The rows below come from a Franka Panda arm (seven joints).
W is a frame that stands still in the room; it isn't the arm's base.
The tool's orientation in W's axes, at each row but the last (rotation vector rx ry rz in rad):
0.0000 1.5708 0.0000
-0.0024 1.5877 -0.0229
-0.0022 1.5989 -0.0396
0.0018 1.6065 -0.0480
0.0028 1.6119 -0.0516
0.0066 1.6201 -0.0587
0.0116 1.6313 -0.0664
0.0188 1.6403 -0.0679
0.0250 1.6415 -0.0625
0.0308 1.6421 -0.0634
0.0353 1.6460 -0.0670
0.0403 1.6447 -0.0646
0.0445 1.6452 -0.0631
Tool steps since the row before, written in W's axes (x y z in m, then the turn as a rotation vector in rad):
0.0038 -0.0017 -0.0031 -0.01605 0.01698 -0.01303
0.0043 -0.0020 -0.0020 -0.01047 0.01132 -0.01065
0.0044 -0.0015 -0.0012 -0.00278 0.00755 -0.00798
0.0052 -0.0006 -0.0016 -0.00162 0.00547 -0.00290
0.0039 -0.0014 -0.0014 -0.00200 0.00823 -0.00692
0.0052 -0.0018 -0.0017 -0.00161 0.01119 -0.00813
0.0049 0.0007 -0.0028 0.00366 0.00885 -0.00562
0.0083 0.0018 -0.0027 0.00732 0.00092 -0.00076
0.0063 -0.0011 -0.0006 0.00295 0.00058 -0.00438
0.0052 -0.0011 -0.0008 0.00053 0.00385 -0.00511
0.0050 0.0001 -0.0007 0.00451 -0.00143 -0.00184
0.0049 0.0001 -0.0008 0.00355 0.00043 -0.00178
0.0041 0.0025 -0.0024 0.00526 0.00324 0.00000
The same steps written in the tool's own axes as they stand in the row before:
0.0031 -0.0017 0.0038 0.01303 0.01698 -0.01605
0.0020 -0.0019 0.0044 0.01065 0.01135 -0.01044
0.0011 -0.0014 0.0045 0.00786 0.00769 -0.00274
0.0014 -0.0004 0.0053 0.00280 0.00550 -0.00169
0.0013 -0.0012 0.0040 0.00675 0.00837 -0.00200
0.0015 -0.0015 0.0053 0.00784 0.01139 -0.00168
0.0025 0.0010 0.0050 0.00509 0.00921 0.00354
0.0021 0.0023 0.0084 0.00021 0.00133 0.00729
0.0002 -0.0007 0.0064 0.00414 0.00085 0.00321
0.0004 -0.0008 0.0053 0.00499 0.00399 0.00066
0.0003 0.0004 0.0050 0.00151 -0.00110 0.00472
0.0004 0.0004 0.0049 0.00150 0.00069 0.00364
0.0021 0.0028 0.0041 -0.00043 0.00359 0.00501

